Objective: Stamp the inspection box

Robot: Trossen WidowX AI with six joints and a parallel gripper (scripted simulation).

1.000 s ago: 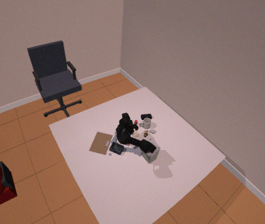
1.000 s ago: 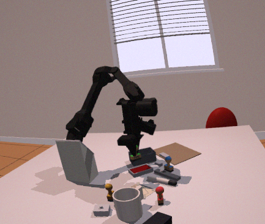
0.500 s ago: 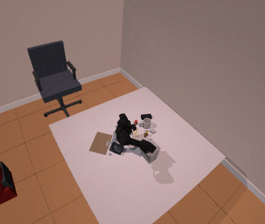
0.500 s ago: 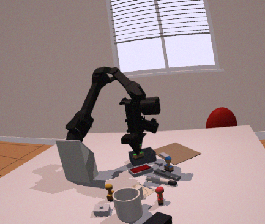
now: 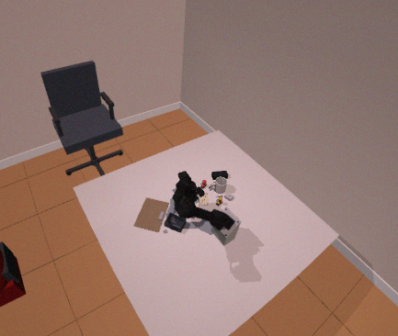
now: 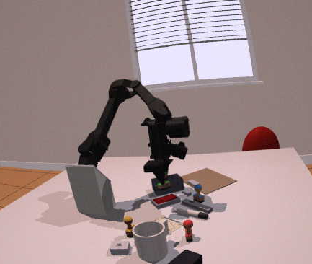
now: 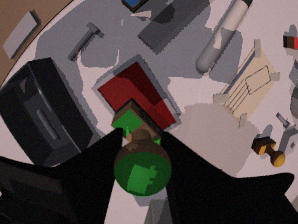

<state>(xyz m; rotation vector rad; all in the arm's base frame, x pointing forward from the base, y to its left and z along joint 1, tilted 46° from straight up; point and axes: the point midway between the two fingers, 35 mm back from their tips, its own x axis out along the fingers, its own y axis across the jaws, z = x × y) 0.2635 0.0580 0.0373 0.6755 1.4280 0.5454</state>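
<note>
The red ink pad lies 8 cm below my gripper tip. The rest, counted from my gripper tip: dark tray: 12 cm to the left, 7 cm below, 2 cm behind; green-knobbed stamp: right at my gripper tip; blue-knobbed stamp: 12 cm ahead, 6 cm below, 1 cm to the left.
</note>
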